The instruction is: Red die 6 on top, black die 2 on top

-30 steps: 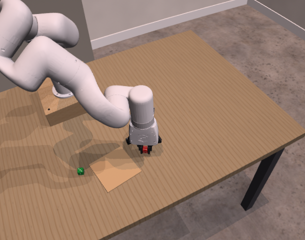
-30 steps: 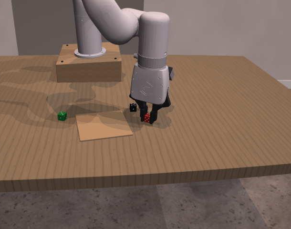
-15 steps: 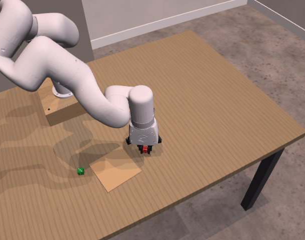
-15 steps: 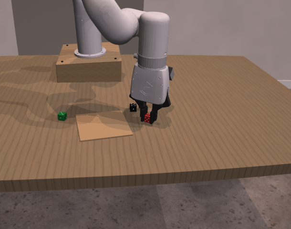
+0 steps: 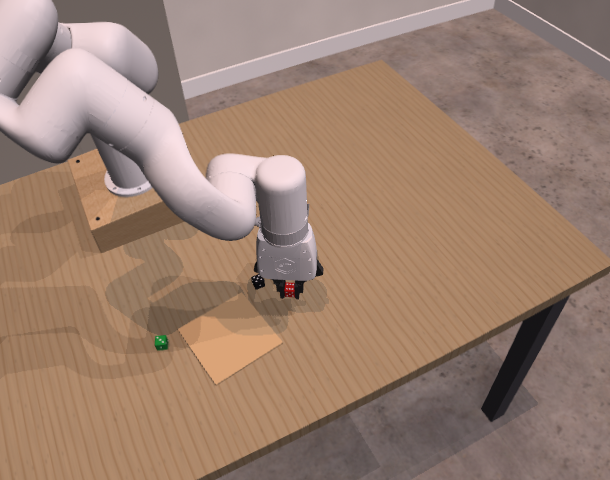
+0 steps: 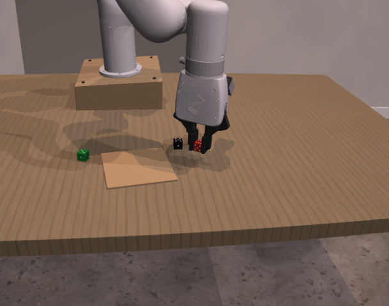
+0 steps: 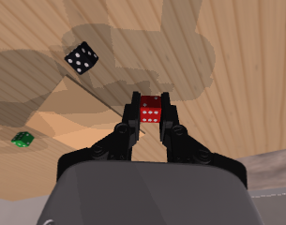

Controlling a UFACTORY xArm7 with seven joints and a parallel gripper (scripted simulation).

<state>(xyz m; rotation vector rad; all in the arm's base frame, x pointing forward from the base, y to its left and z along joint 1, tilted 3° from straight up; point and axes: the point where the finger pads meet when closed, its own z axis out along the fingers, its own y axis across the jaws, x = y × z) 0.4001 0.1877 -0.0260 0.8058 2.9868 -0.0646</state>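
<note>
The tan mat lies 130 mm to the right of my hand, 50 mm below it and 20 mm ahead of it. Round my hand: red die: 10 mm below; green die: 250 mm to the right, 40 mm below, 20 mm behind; black die: 70 mm behind, 40 mm to the right, 40 mm below.
</note>
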